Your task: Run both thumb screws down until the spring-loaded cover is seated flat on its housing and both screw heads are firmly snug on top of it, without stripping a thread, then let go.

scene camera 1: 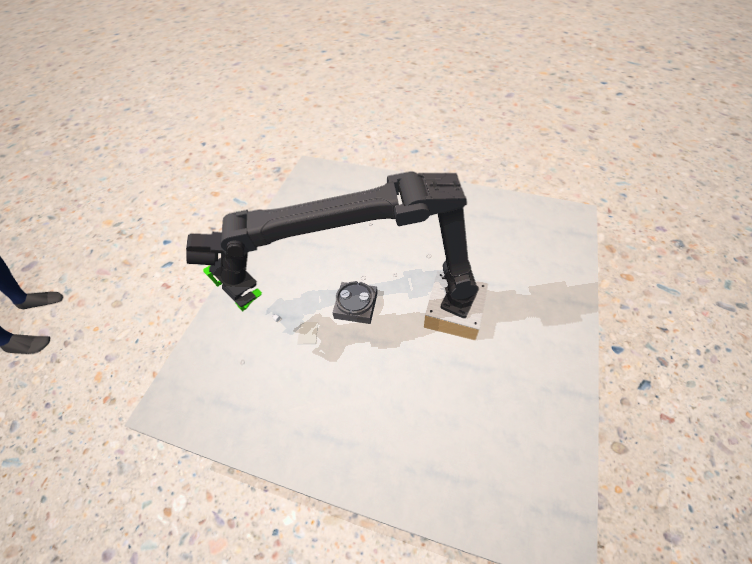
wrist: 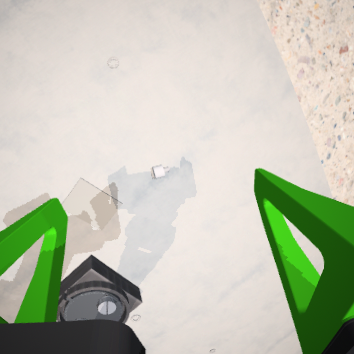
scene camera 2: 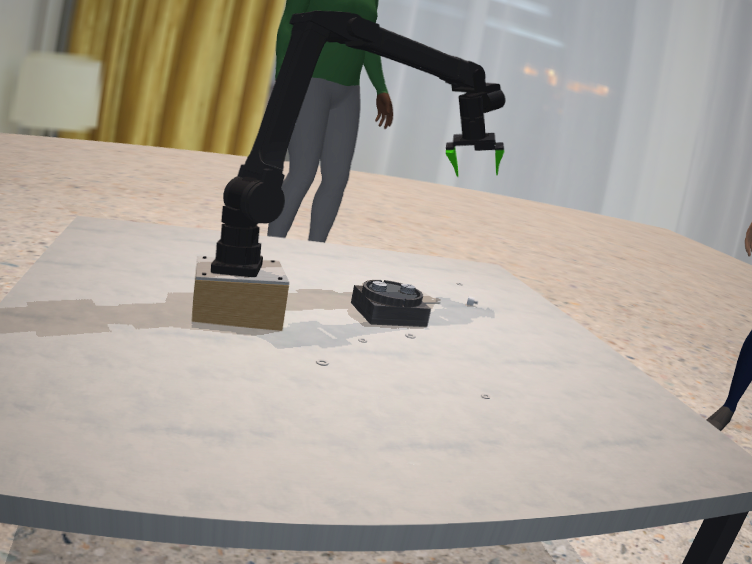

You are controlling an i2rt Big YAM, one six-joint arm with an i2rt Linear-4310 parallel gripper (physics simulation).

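Frame: origin at the arm's base, x ahead, y left, z up, level; centimetres.
Seen in the pictures: gripper, between the fingertips: point(scene camera 1: 231, 297) point(wrist: 155, 193) point(scene camera 2: 477, 175); arm's base, origin of its link: point(scene camera 1: 459, 298) point(scene camera 2: 237, 268).
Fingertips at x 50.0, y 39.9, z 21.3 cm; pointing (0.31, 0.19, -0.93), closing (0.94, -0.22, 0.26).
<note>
Offsets run from my fingertips to a thing's middle. "*": to the spot under its first point.
A black square housing {dx -18.8, dy -27.4, dz -26.9 cm} point(scene camera 1: 353, 316) point(scene camera 2: 397, 315) point(wrist: 95, 271) sits on the table with a dark round cover {dx -18.8, dy -27.4, dz -25.5 cm} point(scene camera 1: 354, 306) point(wrist: 82, 306) on top. Two slotted silver thumb screws {dx -15.8, dy -26.5, dz -24.9 cm} point(scene camera 1: 345, 293) {dx -21.9, dy -28.4, dz -24.9 cm} point(scene camera 1: 364, 296) point(scene camera 2: 379, 286) point(scene camera 2: 407, 289) stand in the cover; one screw {* dx -15.8, dy -26.5, dz -23.2 cm} point(wrist: 106, 307) shows in the wrist view. Their heads appear upright, but the gap under the cover is too small to judge. My gripper point(scene camera 1: 231, 287) point(scene camera 2: 477, 175) point(wrist: 155, 193) is open and empty, pointing down. It hangs high above the table, out to the side of the housing away from the arm's base.
A small silver part {dx +2.7, dy -10.9, dz -28.7 cm} point(scene camera 1: 276, 316) point(scene camera 2: 471, 301) point(wrist: 159, 171) lies beyond the housing. A thin see-through square {* dx -10.1, dy -10.1, dz -29.5 cm} point(scene camera 1: 306, 335) point(wrist: 82, 192) lies nearby. Several flat rings are scattered about, one ring {dx +3.0, dy +7.0, dz -29.7 cm} point(scene camera 1: 242, 362) point(wrist: 113, 63) farther off. The arm's wooden base block point(scene camera 1: 449, 326) point(scene camera 2: 239, 303) stands across the housing.
</note>
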